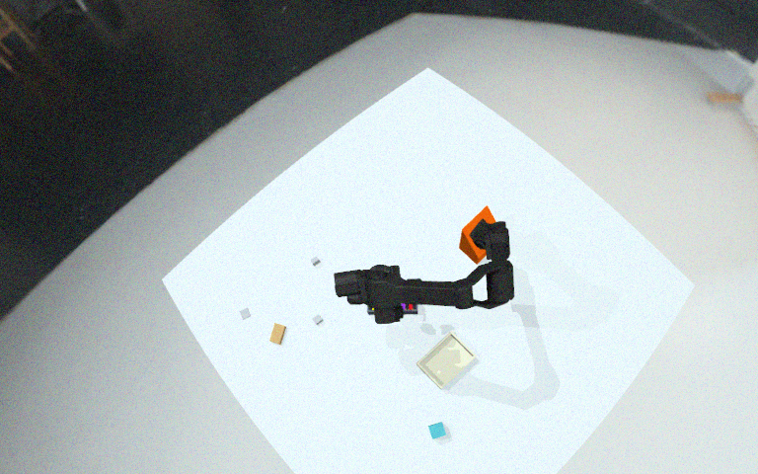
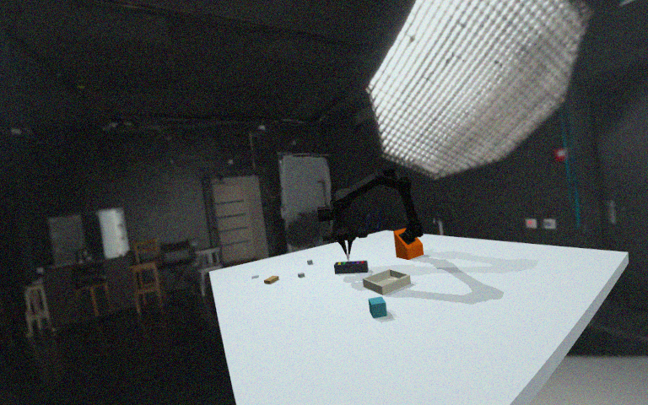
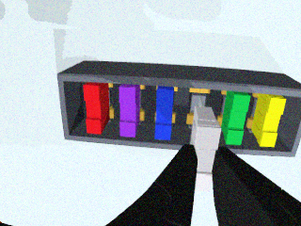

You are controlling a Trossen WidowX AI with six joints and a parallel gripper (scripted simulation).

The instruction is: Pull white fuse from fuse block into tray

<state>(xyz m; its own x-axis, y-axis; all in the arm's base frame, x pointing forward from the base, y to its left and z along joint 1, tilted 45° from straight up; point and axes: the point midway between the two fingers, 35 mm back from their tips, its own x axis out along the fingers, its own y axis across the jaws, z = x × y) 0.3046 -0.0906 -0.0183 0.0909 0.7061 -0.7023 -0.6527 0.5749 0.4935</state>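
Now: the blue fuse 1 cm behind my gripper tip, 1 cm to the left of it and 5 cm below it. Round my gripper tip: green fuse: 2 cm ahead, 2 cm to the right, 5 cm below; white fuse: 1 cm below; purple fuse: 2 cm behind, 3 cm to the left, 5 cm below.
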